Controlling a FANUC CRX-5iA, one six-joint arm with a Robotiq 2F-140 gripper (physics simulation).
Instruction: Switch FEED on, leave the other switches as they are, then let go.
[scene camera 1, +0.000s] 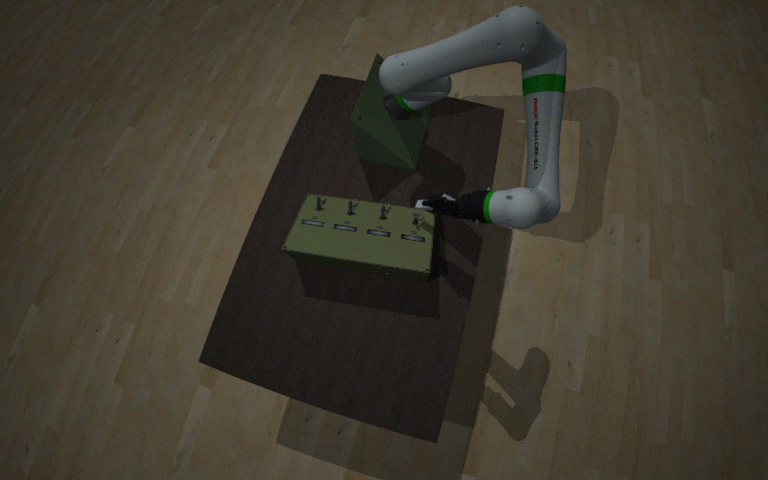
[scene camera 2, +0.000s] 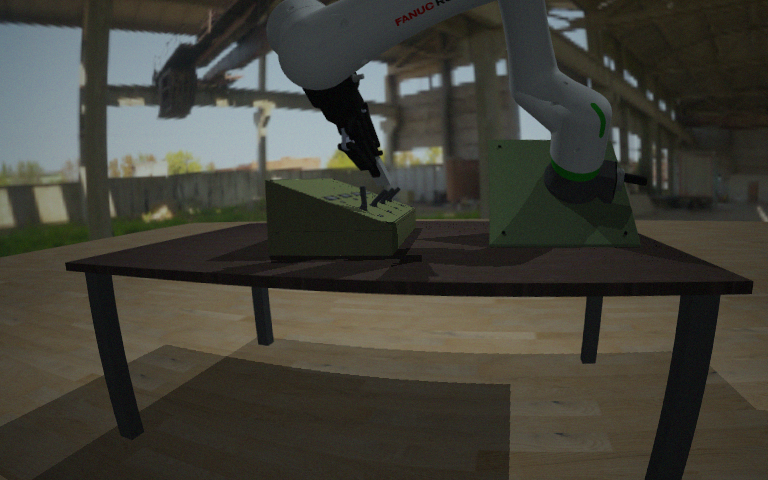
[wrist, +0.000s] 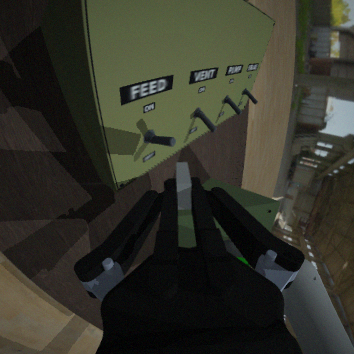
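Seen in the pictures: gripper, fingertip midpoint: (scene camera 1: 417, 204) (scene camera 2: 384, 182) (wrist: 181, 171); arm's base, origin of the base link: (scene camera 1: 396, 102) (scene camera 2: 572, 181).
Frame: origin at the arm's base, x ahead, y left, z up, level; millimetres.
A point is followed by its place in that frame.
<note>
The FEED lever (scene camera 1: 416, 219) {x 444, y 260, z -10 mm} (scene camera 2: 363, 198) {x 437, y 261, z -31 mm} (wrist: 162, 139) {x 441, y 261, z -19 mm} is nearest the wrist camera on the green switch box (scene camera 1: 356, 251) {x 632, y 120, z 6 mm} (scene camera 2: 328, 232) {x 479, y 338, z -93 mm} (wrist: 150, 40) {x 554, y 284, z -9 mm}. In scene camera 2 it stands nearly upright, tipped up the slope toward its ON side. The VENT lever (scene camera 1: 383, 213) {x 459, y 141, z -32 mm} (wrist: 205, 120) {x 456, y 141, z -32 mm}, PUMP lever (scene camera 1: 351, 208) {x 485, y 26, z -33 mm} (wrist: 231, 105) {x 483, y 26, z -36 mm} and BRAKE lever (scene camera 1: 319, 204) {x 515, y -91, z -34 mm} (wrist: 250, 97) {x 508, y -92, z -32 mm} lean down the slope, toward OFF. My gripper (scene camera 1: 421, 203) {x 395, y 244, z 0 mm} (scene camera 2: 389, 182) {x 395, y 244, z 0 mm} (wrist: 181, 171) {x 395, y 244, z 0 mm} is shut and empty. Its pale tips are low at the box's lower edge, near FEED; contact cannot be told.
The box stands on a dark table (scene camera 1: 339, 350) {x 957, y 182, z -141 mm} (scene camera 2: 566, 285) {x 26, y 470, z -145 mm}. A green mounting stand (scene camera 1: 368, 138) {x 218, y -23, z 19 mm} (scene camera 2: 509, 198) {x 157, y 64, z -41 mm} (wrist: 262, 202) {x 222, y -46, z 66 mm} carries the arm's base beyond the box's lower edge. The arm (scene camera 1: 464, 48) {x 129, y 243, z 436 mm} (scene camera 2: 351, 33) {x 273, y 620, z 190 mm} arches above the table.
</note>
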